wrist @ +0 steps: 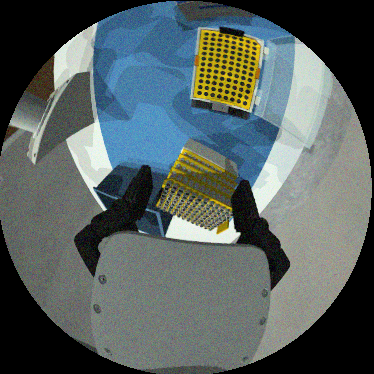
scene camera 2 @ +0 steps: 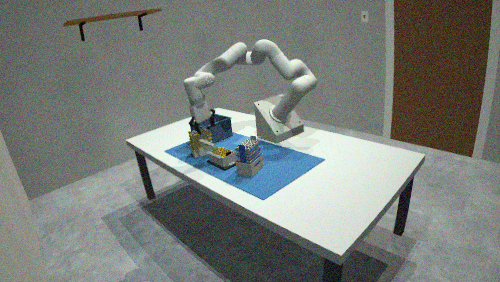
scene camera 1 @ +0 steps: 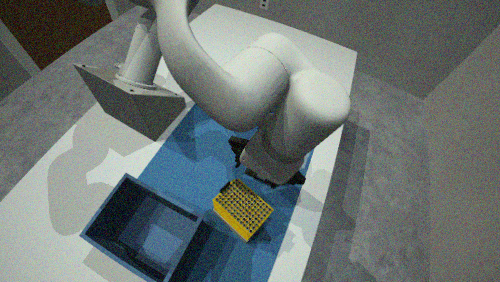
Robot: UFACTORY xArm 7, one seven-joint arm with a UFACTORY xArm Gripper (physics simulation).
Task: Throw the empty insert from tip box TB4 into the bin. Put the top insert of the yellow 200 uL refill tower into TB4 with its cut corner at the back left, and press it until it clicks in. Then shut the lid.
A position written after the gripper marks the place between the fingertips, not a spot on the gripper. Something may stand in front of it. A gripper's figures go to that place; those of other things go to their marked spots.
Labels:
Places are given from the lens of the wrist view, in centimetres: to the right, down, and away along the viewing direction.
gripper (wrist: 194, 182): 1, 0, 12
clear lid (wrist: 290, 97): 11, -9, 6

